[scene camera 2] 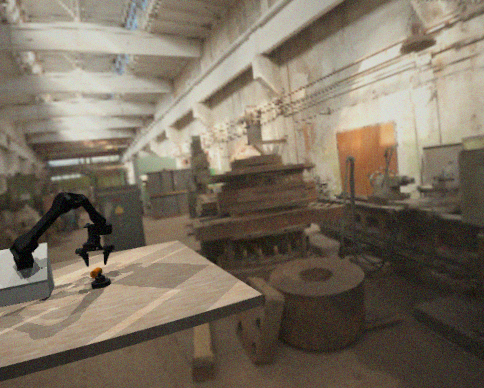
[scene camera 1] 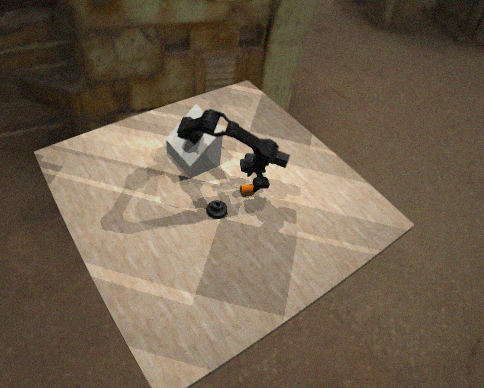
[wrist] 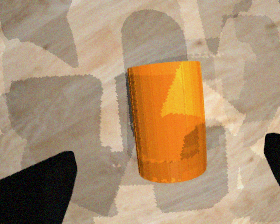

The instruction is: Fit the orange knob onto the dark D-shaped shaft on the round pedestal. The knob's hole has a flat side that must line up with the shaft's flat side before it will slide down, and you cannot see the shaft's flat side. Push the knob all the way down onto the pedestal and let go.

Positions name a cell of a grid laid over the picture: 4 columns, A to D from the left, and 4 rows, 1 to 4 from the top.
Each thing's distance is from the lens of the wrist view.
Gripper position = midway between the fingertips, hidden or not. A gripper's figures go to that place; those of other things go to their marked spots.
my gripper (wrist: C3): 0.10 m
orange knob (wrist: C2): 0.11 m
